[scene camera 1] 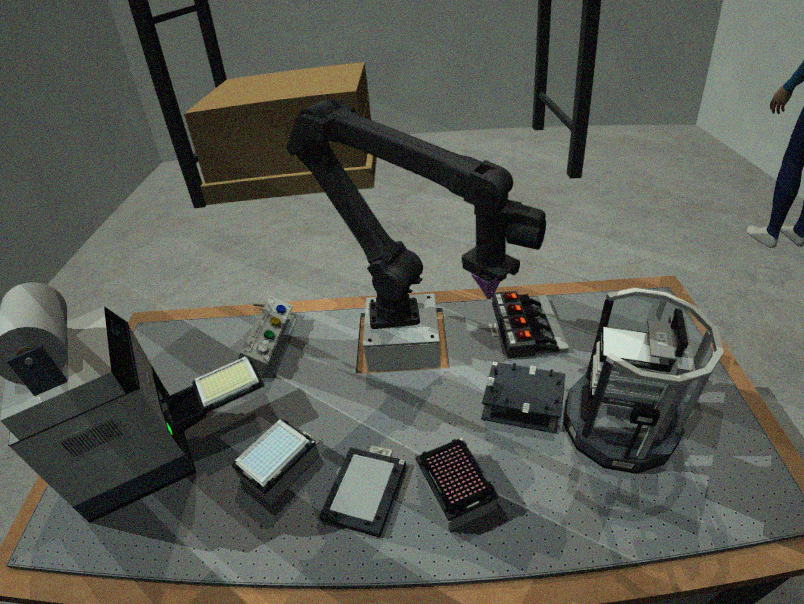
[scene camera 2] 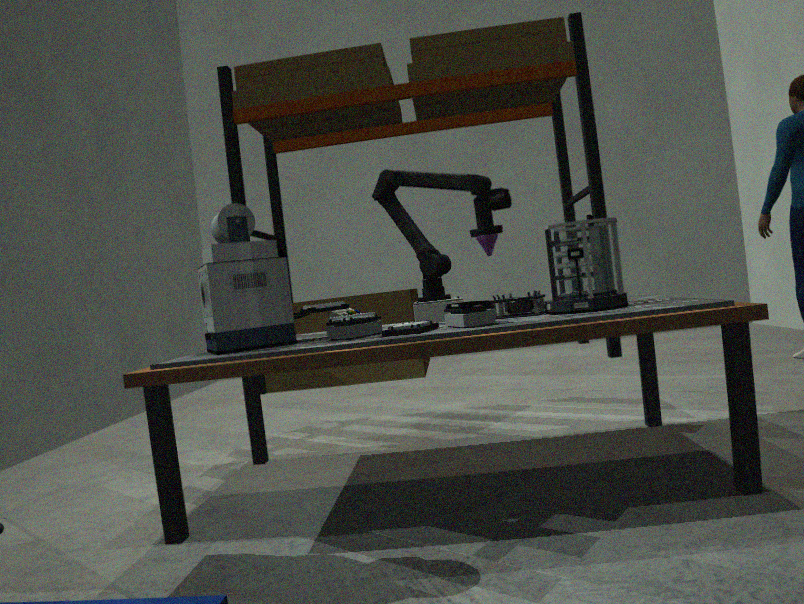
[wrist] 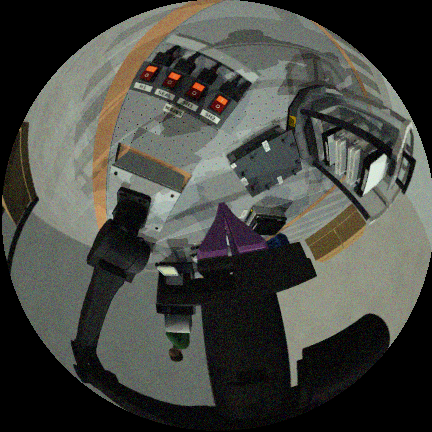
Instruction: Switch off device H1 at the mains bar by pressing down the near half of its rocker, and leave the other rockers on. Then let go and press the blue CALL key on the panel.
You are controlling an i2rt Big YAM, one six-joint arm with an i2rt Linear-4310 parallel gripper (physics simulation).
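Frame: origin at the arm's base, x right, y back, z down, level; millimetres.
Seen in the pictures: gripper, fingertip midpoint: (scene camera 1: 489,297) (scene camera 2: 489,256) (wrist: 221,205); arm's base, link origin: (scene camera 1: 394,315) (scene camera 2: 434,300) (wrist: 133,207).
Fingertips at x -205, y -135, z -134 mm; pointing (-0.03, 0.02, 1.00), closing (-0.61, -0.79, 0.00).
Offsets run from my fingertips to a thing's top centre. "spot": to the spot under its first point.
The black mains bar @[spot: dy +16, dx -84, dz +183 mm] (scene camera 1: 519,349) (wrist: 208,102) has a row of rockers with white labels. In the wrist view, every rocker shows a lit orange half towards the plugs and a dark red half towards its label. The end rocker @[dy +195, dx -107, dz +158 mm] (scene camera 1: 510,295) (wrist: 149,73) has a small label that seems to read H1. My gripper (scene camera 1: 489,296) (scene camera 2: 489,254) (wrist: 221,205) is shut and empty, its purple fingers pointing down above the table, left of the bar's far end in scene camera 1. The grey panel @[dy +154, dx +541, dz +127 mm] (scene camera 1: 257,330) carries the blue key @[dy +223, dx +505, dz +136 mm] (scene camera 1: 280,308) at its far end, beyond yellow, green and white keys; its lettering is unreadable.
A dark pegged plate @[dy -129, dx -56, dz +134 mm] (scene camera 1: 525,390) (wrist: 267,162) stands in front of the bar. A glass-walled carousel @[spot: dy -314, dx -202, dz +170 mm] (scene camera 1: 620,455) stands at the right. My arm's base (scene camera 1: 402,354) is between panel and bar. A large instrument @[dy -182, dx +819, dz -246 mm] (scene camera 1: 97,448) and several plates are left and front. Lighting is dim.
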